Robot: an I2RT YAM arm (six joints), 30 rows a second.
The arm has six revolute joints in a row. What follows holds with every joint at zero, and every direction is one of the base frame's. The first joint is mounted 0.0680 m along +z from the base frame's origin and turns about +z. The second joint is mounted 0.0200 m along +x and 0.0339 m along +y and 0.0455 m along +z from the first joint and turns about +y. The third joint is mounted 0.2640 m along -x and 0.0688 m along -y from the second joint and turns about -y. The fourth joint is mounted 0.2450 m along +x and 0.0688 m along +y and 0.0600 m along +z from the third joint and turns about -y. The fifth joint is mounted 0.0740 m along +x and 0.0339 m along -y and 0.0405 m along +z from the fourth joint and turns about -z. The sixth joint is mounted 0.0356 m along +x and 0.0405 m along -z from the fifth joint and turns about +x. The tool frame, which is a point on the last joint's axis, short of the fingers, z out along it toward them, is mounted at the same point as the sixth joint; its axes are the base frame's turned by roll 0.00, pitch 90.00 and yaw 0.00 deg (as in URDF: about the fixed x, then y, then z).
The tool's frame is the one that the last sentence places.
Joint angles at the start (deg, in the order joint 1, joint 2, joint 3, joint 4, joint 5, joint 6):
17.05, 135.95, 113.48, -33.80, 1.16, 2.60
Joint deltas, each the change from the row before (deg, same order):
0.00, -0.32, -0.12, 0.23, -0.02, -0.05
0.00, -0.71, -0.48, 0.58, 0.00, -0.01
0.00, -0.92, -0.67, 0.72, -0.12, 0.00
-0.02, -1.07, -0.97, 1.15, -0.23, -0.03
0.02, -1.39, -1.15, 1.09, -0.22, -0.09
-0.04, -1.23, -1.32, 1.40, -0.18, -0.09
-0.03, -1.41, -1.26, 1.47, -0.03, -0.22
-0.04, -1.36, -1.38, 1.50, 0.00, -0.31
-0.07, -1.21, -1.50, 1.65, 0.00, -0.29
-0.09, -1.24, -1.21, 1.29, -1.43, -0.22
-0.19, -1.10, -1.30, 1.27, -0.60, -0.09
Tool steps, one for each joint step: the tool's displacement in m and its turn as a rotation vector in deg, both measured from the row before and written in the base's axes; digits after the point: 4 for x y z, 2 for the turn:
-0.0002, -0.0001, 0.0024, 0.11, -0.41, 0.05
-0.0008, -0.0003, 0.0042, 0.23, -0.78, 0.01
-0.0013, -0.0003, 0.0051, 0.38, -0.90, 0.07
-0.0015, -0.0005, 0.0053, 0.53, -1.15, 0.14
-0.0026, -0.0005, 0.0069, 0.50, -1.24, 0.23
-0.0022, -0.0009, 0.0049, 0.46, -1.23, 0.14
-0.0024, -0.0010, 0.0068, 0.36, -1.58, 0.16
-0.0026, -0.0012, 0.0057, 0.23, -1.47, 0.19
-0.0024, -0.0014, 0.0039, 0.20, -1.36, 0.14
-0.0027, -0.0007, 0.0053, 1.20, -1.02, 1.08
-0.0024, -0.0021, 0.0035, 0.64, -0.93, 0.31

